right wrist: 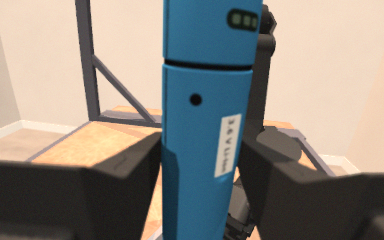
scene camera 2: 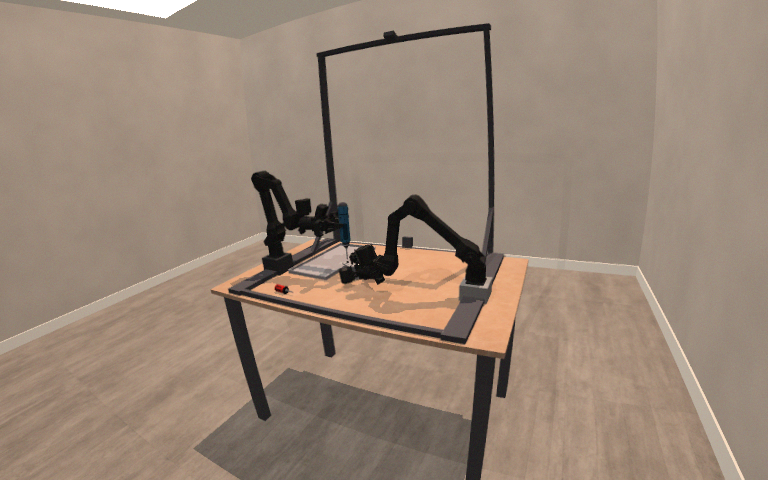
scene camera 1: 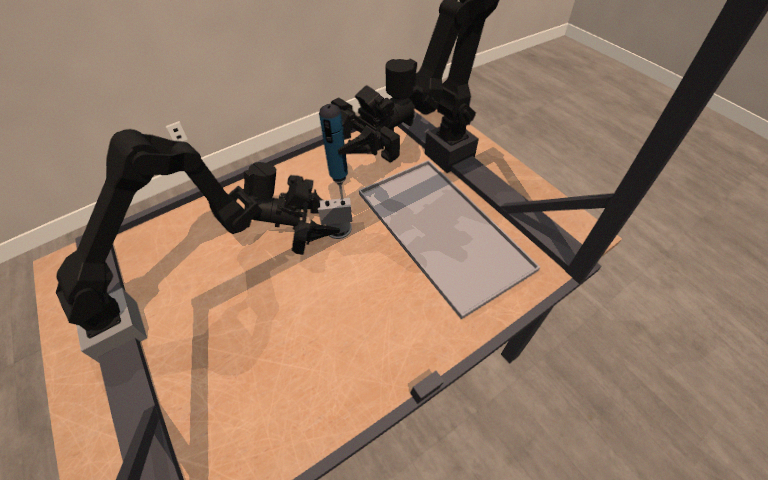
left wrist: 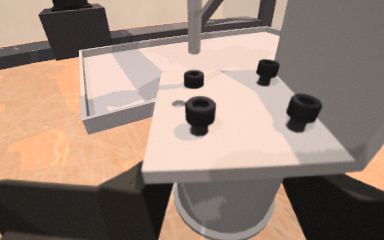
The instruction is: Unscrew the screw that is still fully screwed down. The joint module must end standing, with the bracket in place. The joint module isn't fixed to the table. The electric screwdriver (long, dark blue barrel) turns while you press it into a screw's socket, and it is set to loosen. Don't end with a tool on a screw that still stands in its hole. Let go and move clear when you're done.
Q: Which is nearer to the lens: the screw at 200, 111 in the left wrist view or the shallow grey tray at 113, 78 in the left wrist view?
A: The screw.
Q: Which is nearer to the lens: the shallow grey tray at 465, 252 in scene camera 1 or the blue electric screwdriver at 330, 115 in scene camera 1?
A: The blue electric screwdriver.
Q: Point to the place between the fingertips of the right gripper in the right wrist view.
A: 199, 140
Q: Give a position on a grey L-shaped bracket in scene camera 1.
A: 335, 214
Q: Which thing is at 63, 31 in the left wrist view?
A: A robot arm base.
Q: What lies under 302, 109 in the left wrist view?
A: A screw.
